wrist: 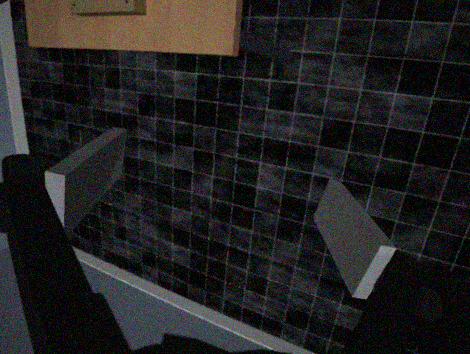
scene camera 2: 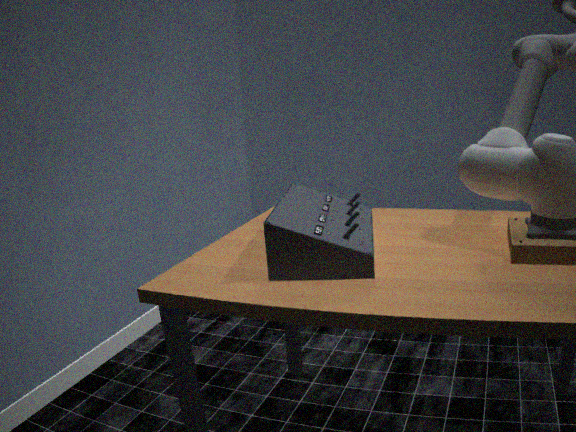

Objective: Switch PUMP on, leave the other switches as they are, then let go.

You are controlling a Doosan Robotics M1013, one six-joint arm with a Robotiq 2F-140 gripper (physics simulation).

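Seen in the pictures: gripper, fingertip midpoint: (wrist: 226,176); arm's base at its link origin: (scene camera 2: 555,230).
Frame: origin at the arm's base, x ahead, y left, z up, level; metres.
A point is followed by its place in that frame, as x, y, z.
A dark switch box (scene camera 2: 320,250) @[0.596, 0.350, 0.025] with a sloping top stands on the wooden table in the scene view. Several black switch levers stand in a row on its slope, among them a near lever (scene camera 2: 351,231) @[0.543, 0.268, 0.051] and a far lever (scene camera 2: 354,199) @[0.648, -0.078, 0.052]. Small white-marked labels lie in a row beside them, too small and blurred to read, so I cannot tell which switch is PUMP or how each is set. My gripper (wrist: 226,176) @[-0.305, -0.748, 0.550] is open and empty in the wrist view, its two fingers wide apart above the tiled floor, away from the box. The box does not show in the wrist view.
The wooden table (scene camera 2: 450,295) @[0.270, 0.378, -0.054] (wrist: 190,30) @[-0.160, -0.306, -0.054] carries the arm's base block (scene camera 2: 542,253) @[0.045, 0.144, -0.023] to the right of the box. The robot arm (scene camera 2: 522,95) @[0.096, -0.257, 0.377] rises from it at the right edge of the scene view. A wall stands behind the table, and dark floor tiles lie below.
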